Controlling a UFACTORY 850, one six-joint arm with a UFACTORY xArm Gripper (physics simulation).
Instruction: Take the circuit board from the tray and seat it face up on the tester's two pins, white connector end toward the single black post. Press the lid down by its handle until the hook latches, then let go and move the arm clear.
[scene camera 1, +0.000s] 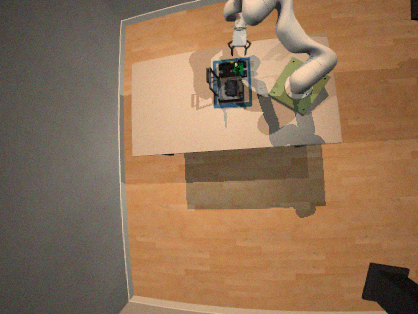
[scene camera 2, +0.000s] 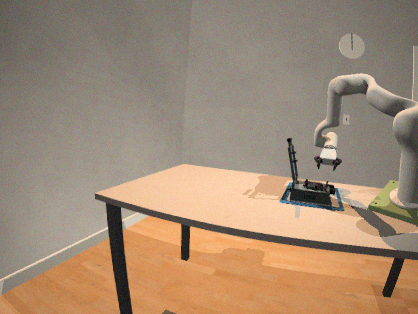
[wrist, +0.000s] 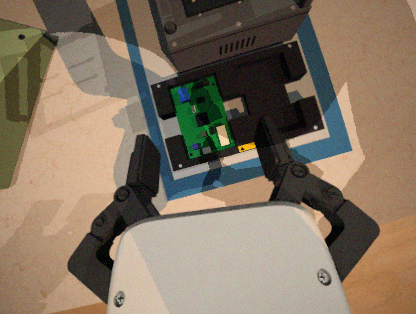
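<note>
The green circuit board (scene camera 1: 239, 68) (wrist: 187, 120) lies face up in the left part of the black tray (wrist: 260, 95) in the wrist view. Its white connector (wrist: 223, 135) is at the edge nearer the gripper. The tester (scene camera 1: 231, 90) (scene camera 2: 310, 196) (wrist: 225, 30) stands beside the tray; its pins and single post cannot be made out. The lid (scene camera 2: 293, 162) stands upright and open, with its handle (scene camera 2: 289, 142) at the top. My gripper (scene camera 1: 239, 52) (scene camera 2: 327, 167) (wrist: 204, 136) is open and empty, above and a little behind the tray, its fingers apart to either side of the board in the wrist view.
A blue border (scene camera 1: 250, 82) (scene camera 2: 342, 203) (wrist: 336, 137) surrounds the tester and tray on the table (scene camera 1: 165, 110) (scene camera 2: 200, 195). The arm's green base plate (scene camera 1: 280, 91) (scene camera 2: 387, 200) (wrist: 25, 55) is to the right in both scene views. A yellow label (wrist: 246, 147) is on the tray's near edge.
</note>
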